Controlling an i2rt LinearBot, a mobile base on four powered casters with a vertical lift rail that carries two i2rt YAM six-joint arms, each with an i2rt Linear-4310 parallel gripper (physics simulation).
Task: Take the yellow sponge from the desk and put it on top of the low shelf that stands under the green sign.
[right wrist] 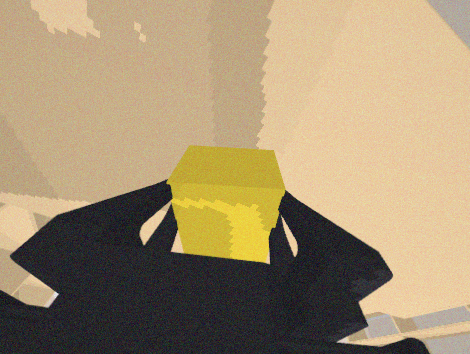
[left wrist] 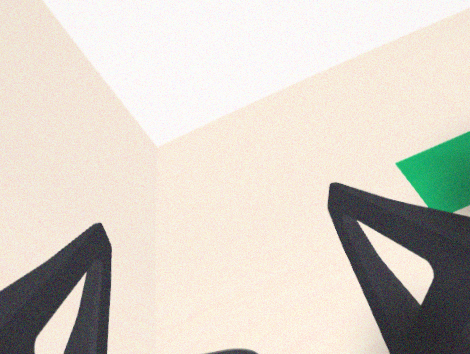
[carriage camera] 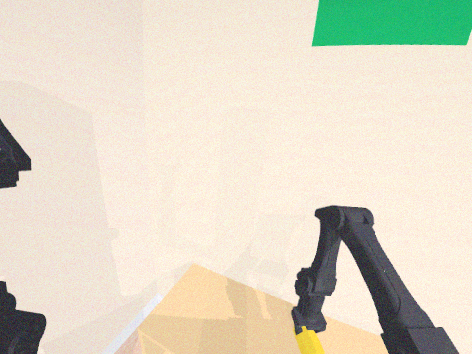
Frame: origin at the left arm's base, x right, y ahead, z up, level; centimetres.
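Where they show: left gripper, fingertip midpoint: (left wrist: 219,214); right gripper, fingertip midpoint: (right wrist: 229,182) (carriage camera: 303,333).
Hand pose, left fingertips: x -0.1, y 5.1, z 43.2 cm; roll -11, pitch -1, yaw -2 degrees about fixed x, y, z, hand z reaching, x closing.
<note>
Things, the pixels of their centre, and the offset from my left fingertips. Level surfaces: height alone.
- yellow sponge, body centre: (right wrist: 227,217) (carriage camera: 307,340) dx +62.8, dy +19.8, dz -71.0 cm
- low shelf, surface height: dz -76.5 cm
- green sign, body centre: (carriage camera: 391,6) dx +72.0, dy +39.0, dz +37.5 cm
The yellow sponge (carriage camera: 311,343) (right wrist: 227,215) is between the fingers of my right gripper (carriage camera: 305,328) (right wrist: 229,182), which is shut on it. Its lower end is cut off in the carriage view. The low shelf (carriage camera: 195,292) (right wrist: 360,125) shows its light wooden top behind and below the sponge. The gap between sponge and top cannot be judged. The green sign (carriage camera: 392,22) (left wrist: 442,172) is on the wall above the shelf, at the upper right of the carriage view. My left gripper (left wrist: 219,214) is open and empty, with its fingers wide apart, facing the wall. The desk does not show.
Parts of the left arm (carriage camera: 20,325) stand at the left edge of the carriage view. The cream wall (carriage camera: 210,150) rises behind the shelf. A pale edge strip (carriage camera: 134,325) runs along the shelf's left side. Shadows fall on the wooden top.
</note>
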